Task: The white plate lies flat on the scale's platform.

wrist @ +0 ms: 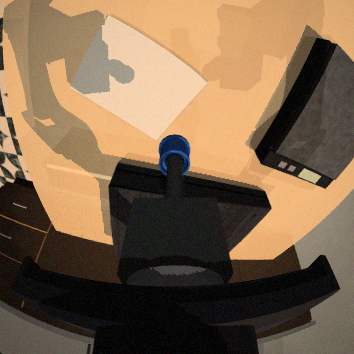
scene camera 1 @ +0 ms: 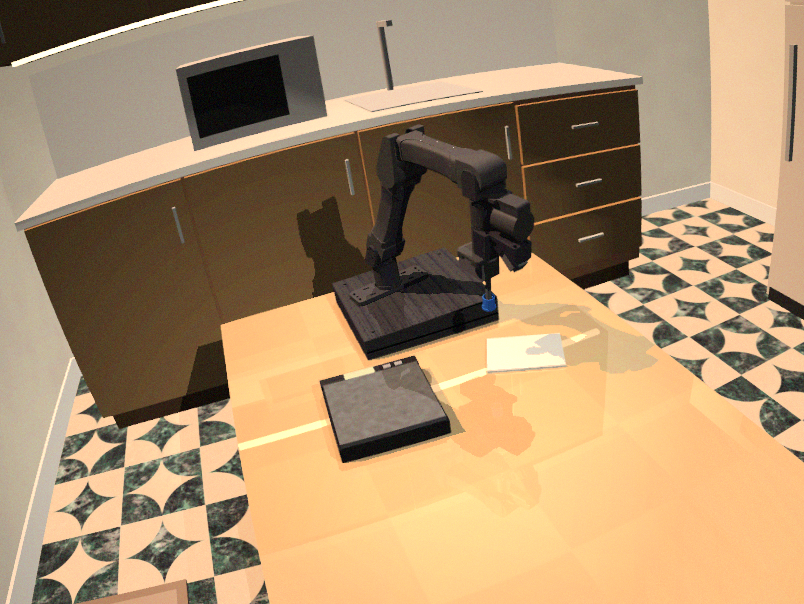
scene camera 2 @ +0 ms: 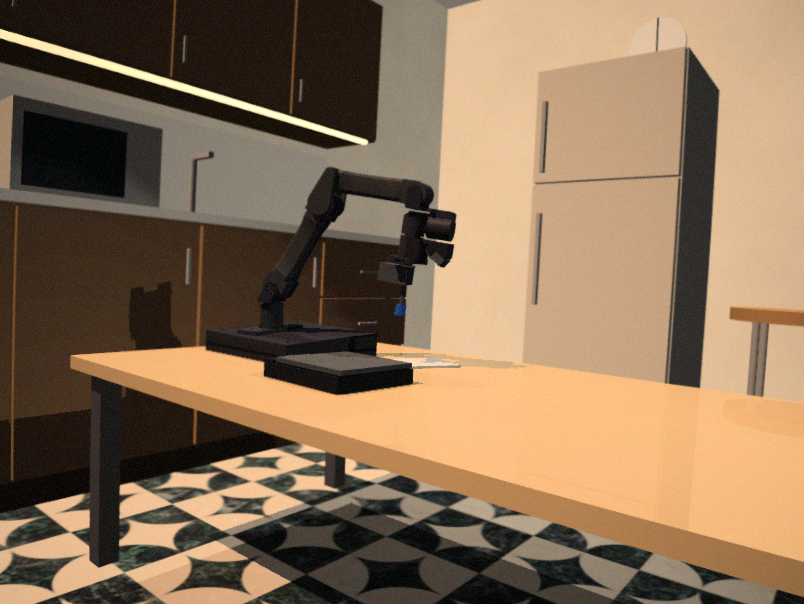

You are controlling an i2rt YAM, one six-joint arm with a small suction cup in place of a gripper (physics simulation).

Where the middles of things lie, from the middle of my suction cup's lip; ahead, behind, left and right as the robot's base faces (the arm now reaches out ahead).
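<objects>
There's a white plate (scene camera 1: 545,351) that's 6 cm to the left of my suction cup, 3 cm ahead of it and 14 cm below it. The dark scale (scene camera 1: 381,408) is 28 cm to the right of my suction cup, 1 cm ahead of it and 12 cm below.
</objects>
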